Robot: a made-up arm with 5 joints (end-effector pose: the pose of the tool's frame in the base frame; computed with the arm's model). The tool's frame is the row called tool. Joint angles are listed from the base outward.
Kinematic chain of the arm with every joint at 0, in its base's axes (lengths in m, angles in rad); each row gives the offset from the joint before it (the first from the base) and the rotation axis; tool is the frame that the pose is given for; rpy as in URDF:
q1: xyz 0.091 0 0.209 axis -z
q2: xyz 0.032 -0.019 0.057 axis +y
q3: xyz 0.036 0 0.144 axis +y
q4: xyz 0.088 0 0.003 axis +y
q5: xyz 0.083 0.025 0 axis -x
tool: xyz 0 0 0 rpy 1.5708 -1.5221 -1.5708
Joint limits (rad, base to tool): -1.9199..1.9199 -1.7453..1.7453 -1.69..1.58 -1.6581..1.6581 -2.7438..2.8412
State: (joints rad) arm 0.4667 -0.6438 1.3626 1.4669 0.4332
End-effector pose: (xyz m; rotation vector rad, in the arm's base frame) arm 0.0890 0.0078 0.2793 0.2539 0.5602 -0.0796
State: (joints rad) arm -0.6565 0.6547 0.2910 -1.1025 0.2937
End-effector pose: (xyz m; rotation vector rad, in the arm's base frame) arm 0.3124 0.1782 0.3017 0.3624 -1.7364 0.6602
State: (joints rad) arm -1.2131 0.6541 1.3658 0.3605 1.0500
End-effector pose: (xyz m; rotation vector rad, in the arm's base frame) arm 0.1038 0.0514 0.2205 -0.1048 0.9857 2.0693
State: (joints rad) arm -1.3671 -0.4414 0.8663 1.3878 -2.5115
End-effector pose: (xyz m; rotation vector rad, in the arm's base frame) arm 0.0982 0.0644 0.2975 -0.2372 -0.0983 -1.1870
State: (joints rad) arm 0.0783 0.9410 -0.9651 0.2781 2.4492
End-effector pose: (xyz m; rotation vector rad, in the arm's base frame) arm 0.4282 -0.0204 0.3060 -1.5243 -0.5245 1.9115
